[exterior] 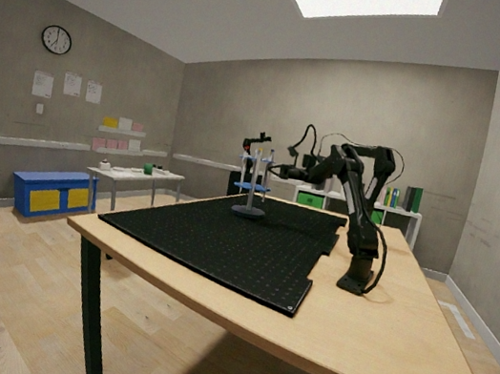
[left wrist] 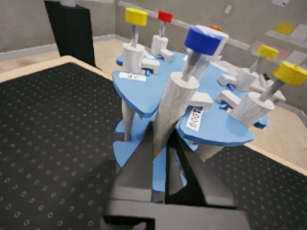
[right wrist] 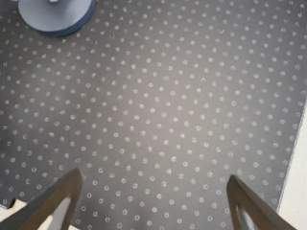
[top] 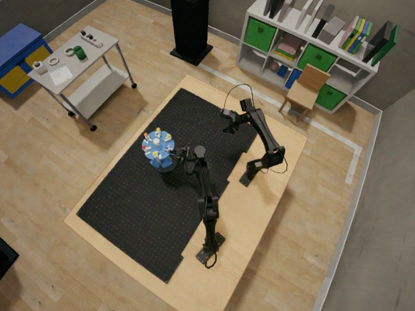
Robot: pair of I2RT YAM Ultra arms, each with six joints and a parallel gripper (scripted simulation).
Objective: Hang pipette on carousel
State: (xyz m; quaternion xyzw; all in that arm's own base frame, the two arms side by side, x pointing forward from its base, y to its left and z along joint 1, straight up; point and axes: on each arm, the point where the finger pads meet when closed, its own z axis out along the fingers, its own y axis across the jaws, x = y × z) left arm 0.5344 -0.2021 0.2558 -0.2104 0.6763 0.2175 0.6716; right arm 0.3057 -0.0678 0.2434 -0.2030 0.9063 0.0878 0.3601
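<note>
The white hand pipette lies 30 mm below my left hand, 10 mm to the right of it and 10 mm ahead of it.
</note>
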